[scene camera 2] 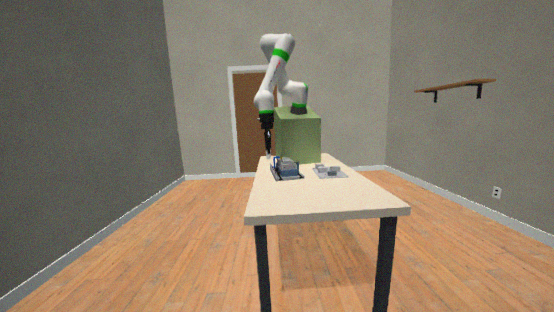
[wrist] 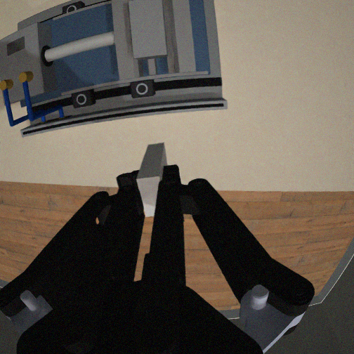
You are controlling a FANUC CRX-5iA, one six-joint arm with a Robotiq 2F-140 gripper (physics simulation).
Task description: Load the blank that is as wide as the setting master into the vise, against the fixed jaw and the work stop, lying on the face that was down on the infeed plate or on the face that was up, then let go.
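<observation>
My gripper is shut, its two grey pads pressed together with nothing between them. It hangs upright just above the table's far left corner, close to the left side of the vise. The vise is blue and grey, with a pale screw and blue stop rods with brass knobs. A grey rectangular piece lies across the vise; I cannot tell whether it is a blank or a jaw. The infeed plate lies right of the vise and bears grey blanks.
The table is beige with black legs. The arm stands on a green pedestal behind the table. The table's left edge and the wooden floor lie right under the gripper. A wall shelf is far right.
</observation>
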